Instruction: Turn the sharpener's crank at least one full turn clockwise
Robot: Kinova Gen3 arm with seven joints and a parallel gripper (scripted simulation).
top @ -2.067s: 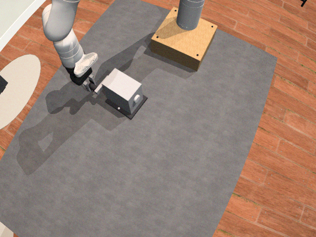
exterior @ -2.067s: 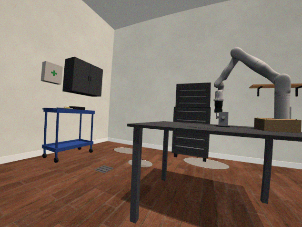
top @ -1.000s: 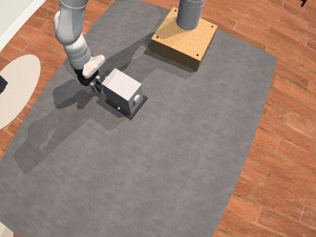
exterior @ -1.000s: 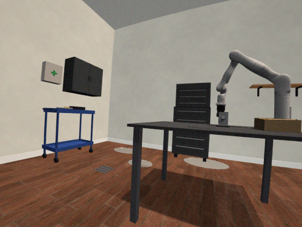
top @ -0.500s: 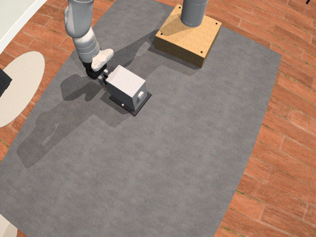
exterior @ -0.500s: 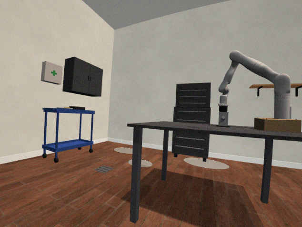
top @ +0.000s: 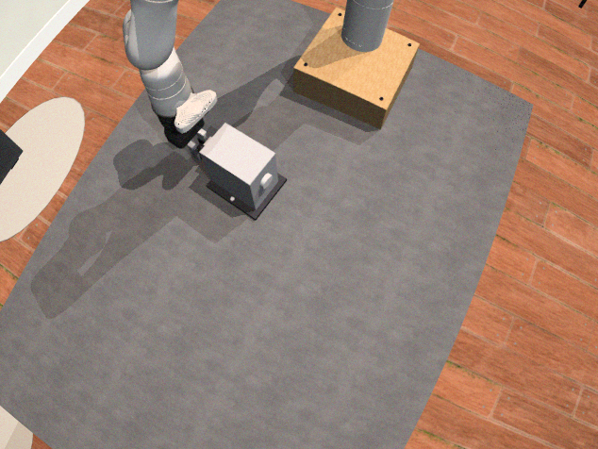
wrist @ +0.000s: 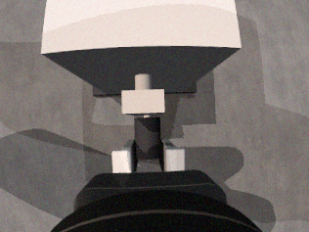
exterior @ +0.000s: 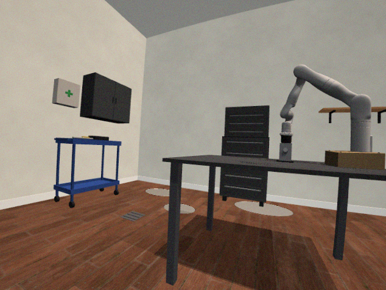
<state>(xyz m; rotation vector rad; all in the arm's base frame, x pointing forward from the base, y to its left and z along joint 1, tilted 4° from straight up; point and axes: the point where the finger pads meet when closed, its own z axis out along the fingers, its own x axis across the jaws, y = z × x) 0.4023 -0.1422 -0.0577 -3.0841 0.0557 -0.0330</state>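
Right now my hand is 1 cm to the right of the dark handle.
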